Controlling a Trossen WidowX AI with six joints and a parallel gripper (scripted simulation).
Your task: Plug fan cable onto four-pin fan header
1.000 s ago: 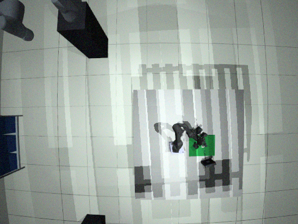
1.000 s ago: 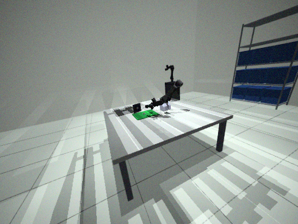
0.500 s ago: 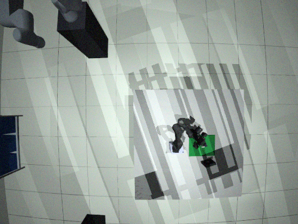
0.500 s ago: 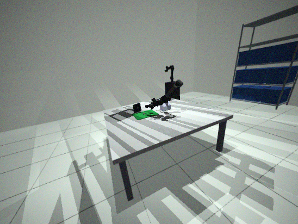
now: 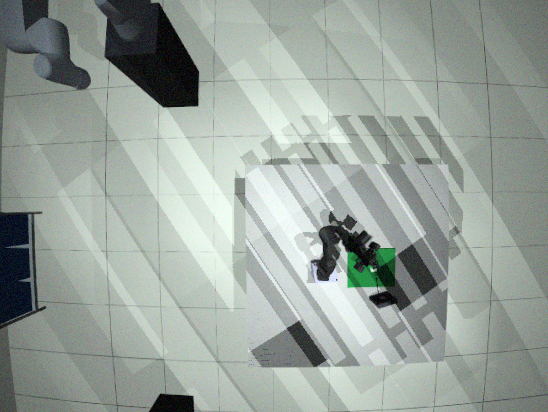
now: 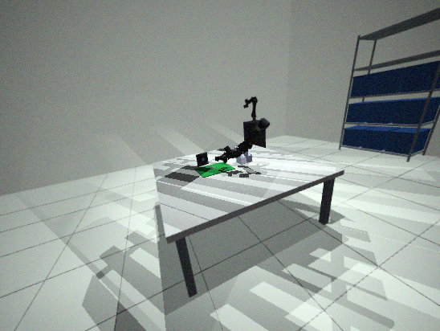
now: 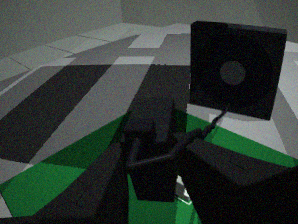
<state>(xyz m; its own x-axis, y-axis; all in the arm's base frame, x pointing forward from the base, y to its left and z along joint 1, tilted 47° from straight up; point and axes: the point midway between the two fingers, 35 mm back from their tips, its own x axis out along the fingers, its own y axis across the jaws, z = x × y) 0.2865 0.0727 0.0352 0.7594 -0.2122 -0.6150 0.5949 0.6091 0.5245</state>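
Now: the green board 20 mm ahead of my gripper tip, 50 mm to the right of it and 130 mm below it. Round my gripper tip: dark plug 10 mm to the right, 10 mm below; then fan header 30 mm ahead, 60 mm to the right, 110 mm below; then black fan 70 mm ahead, 220 mm to the right, 50 mm below.
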